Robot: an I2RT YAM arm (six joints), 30 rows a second.
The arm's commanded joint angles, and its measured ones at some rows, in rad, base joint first. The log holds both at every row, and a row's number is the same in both.
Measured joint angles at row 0:
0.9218 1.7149 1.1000 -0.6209 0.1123 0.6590
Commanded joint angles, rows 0 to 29:
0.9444 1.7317 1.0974 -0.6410 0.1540 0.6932
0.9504 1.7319 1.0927 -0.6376 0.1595 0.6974
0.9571 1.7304 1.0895 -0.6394 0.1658 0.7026
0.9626 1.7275 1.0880 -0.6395 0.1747 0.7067
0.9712 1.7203 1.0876 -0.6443 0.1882 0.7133
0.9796 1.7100 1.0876 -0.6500 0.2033 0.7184
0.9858 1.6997 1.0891 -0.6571 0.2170 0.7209
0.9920 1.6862 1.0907 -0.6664 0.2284 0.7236
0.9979 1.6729 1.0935 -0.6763 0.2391 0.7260
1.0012 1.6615 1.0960 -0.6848 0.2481 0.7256
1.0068 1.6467 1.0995 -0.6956 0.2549 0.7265
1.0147 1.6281 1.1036 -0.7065 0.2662 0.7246
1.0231 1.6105 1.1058 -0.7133 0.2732 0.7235
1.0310 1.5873 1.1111 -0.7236 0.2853 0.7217
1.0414 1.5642 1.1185 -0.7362 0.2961 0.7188
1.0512 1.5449 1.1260 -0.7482 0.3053 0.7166
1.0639 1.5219 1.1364 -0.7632 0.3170 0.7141
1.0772 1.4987 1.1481 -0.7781 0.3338 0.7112
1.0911 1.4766 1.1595 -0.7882 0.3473 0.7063
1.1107 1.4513 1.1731 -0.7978 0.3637 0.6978
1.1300 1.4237 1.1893 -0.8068 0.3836 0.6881
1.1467 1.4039 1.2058 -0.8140 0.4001 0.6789
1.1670 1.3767 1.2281 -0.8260 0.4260 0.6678
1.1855 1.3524 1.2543 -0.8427 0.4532 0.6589
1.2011 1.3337 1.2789 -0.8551 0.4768 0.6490
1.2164 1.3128 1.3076 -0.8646 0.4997 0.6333
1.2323 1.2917 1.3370 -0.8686 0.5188 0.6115
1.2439 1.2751 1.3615 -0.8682 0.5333 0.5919
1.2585 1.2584 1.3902 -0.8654 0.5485 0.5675
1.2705 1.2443 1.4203 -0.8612 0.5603 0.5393
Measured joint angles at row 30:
1.2449 1.2896 1.3586 -0.8341 0.4664 0.6224
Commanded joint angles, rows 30 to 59:
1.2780 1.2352 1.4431 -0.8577 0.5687 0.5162
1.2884 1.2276 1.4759 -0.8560 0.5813 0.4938
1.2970 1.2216 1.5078 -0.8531 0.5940 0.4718
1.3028 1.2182 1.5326 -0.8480 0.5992 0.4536
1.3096 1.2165 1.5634 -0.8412 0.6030 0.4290
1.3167 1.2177 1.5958 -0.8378 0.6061 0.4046
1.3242 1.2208 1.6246 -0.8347 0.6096 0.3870
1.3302 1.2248 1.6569 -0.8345 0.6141 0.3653
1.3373 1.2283 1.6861 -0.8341 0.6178 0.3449
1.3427 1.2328 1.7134 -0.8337 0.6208 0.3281
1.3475 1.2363 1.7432 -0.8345 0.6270 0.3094
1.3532 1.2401 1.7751 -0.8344 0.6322 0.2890
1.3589 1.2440 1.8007 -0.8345 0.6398 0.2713
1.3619 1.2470 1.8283 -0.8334 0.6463 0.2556
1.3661 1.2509 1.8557 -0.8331 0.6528 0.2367
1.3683 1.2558 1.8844 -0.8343 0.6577 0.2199
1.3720 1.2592 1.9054 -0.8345 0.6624 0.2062
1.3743 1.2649 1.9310 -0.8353 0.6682 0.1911
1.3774 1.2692 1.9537 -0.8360 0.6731 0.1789
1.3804 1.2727 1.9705 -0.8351 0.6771 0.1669
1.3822 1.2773 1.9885 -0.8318 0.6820 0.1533
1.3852 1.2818 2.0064 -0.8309 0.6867 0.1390
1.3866 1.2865 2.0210 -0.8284 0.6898 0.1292
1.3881 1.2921 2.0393 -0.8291 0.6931 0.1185
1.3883 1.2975 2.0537 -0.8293 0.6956 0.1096
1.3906 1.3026 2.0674 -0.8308 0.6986 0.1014
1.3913 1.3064 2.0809 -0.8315 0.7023 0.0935
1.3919 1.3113 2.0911 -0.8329 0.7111 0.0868
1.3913 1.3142 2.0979 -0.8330 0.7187 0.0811
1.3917 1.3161 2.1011 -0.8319 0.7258 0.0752
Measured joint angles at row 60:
1.3846 1.3060 2.0808 -0.8482 0.6872 0.1337
